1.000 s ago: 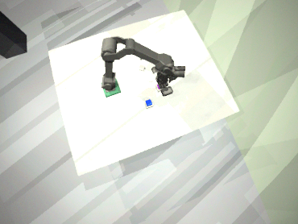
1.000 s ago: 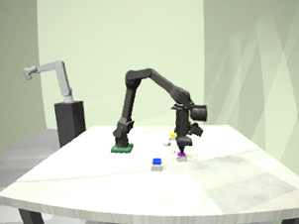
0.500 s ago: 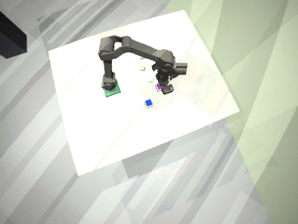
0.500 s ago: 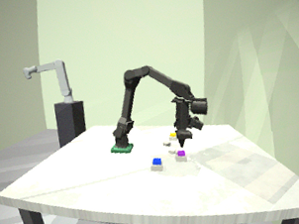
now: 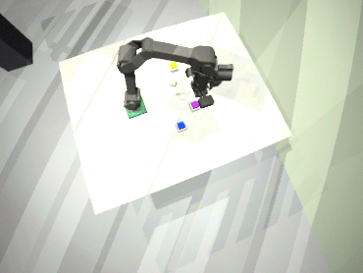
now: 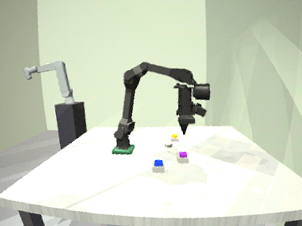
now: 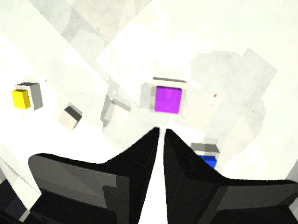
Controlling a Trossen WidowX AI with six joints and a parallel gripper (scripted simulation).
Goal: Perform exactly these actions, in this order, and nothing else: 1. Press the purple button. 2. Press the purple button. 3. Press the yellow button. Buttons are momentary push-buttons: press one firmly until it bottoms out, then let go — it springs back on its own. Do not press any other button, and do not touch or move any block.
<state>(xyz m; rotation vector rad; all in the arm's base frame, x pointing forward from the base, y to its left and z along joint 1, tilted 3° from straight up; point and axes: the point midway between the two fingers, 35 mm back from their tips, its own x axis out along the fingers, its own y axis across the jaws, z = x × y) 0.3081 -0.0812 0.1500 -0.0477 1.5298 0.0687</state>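
My gripper tip is now 50 mm past the yellow button, 250 mm to the right of it and 90 mm above it. Also, from my gripper tip: blue button: 100 mm behind, 100 mm to the right, 90 mm below; then purple button: 10 mm to the right, 90 mm below; then grey block: 80 mm behind, 160 mm to the left, 110 mm below.
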